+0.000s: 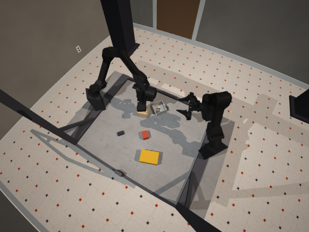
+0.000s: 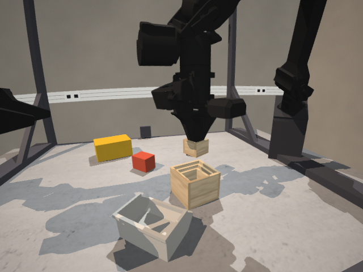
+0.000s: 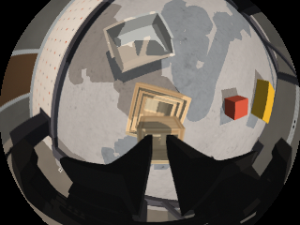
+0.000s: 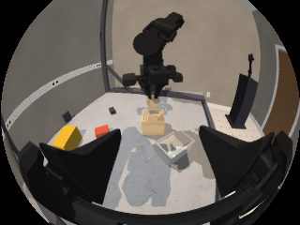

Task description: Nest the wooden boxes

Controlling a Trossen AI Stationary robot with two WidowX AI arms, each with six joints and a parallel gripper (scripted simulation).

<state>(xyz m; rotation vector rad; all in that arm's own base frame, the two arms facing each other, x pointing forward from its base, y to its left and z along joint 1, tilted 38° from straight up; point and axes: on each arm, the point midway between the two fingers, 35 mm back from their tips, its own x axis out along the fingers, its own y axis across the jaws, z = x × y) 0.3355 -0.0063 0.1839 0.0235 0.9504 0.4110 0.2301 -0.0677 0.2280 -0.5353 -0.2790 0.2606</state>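
Now: left hand 4 cm above the small wooden box. Round my left hand: red cube: 17 cm behind, 13 cm below, 10 cm to the right; small dark block: 24 cm behind, 14 cm below, 8 cm to the left; white bin: 13 cm below, 10 cm to the right, 8 cm ahead.
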